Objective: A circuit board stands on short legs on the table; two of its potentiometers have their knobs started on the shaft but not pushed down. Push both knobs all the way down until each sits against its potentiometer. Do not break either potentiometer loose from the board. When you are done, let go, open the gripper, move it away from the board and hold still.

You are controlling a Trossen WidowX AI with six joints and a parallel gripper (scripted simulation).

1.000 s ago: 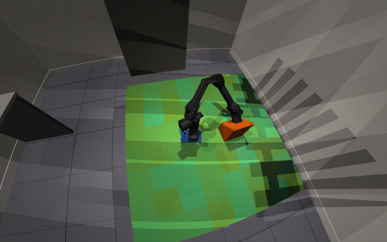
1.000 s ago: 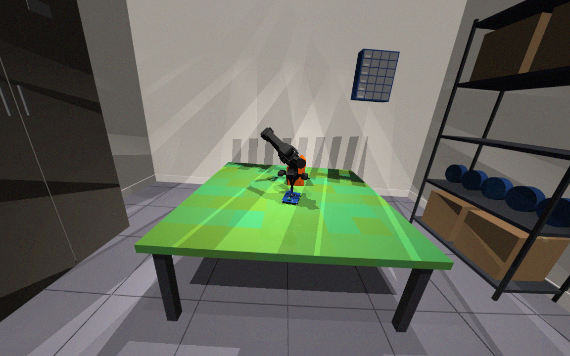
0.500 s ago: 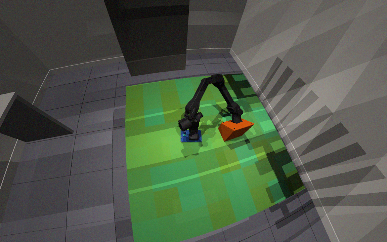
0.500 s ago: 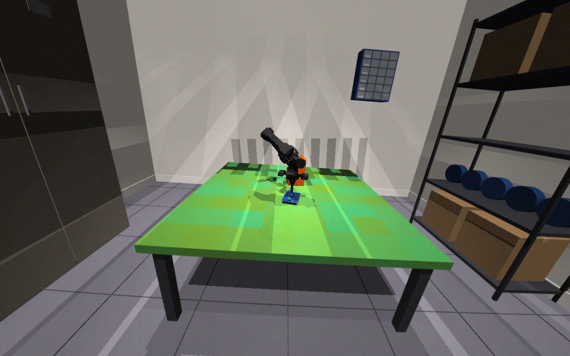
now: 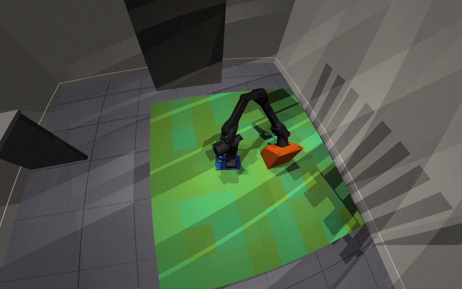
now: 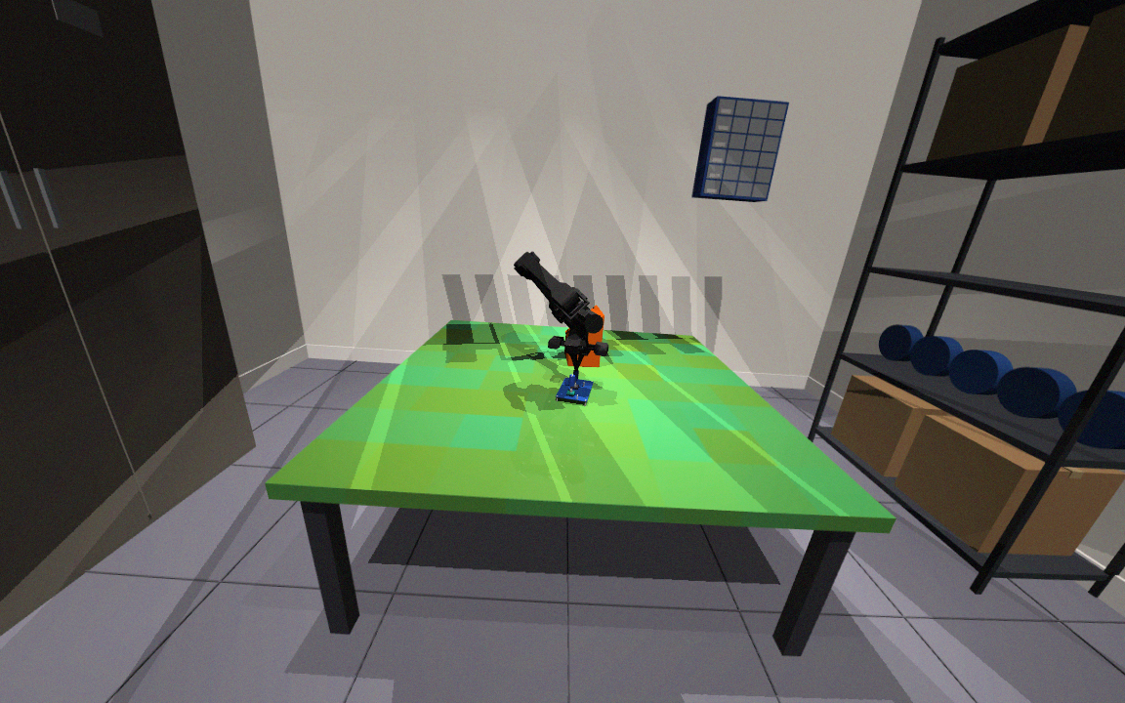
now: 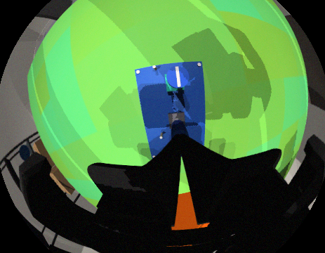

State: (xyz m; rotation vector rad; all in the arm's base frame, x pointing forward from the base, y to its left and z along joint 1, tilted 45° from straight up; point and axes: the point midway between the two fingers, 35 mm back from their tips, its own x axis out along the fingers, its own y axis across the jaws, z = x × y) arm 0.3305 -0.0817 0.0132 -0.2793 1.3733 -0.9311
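Now: gripper tip 2 cm above the blue knob.
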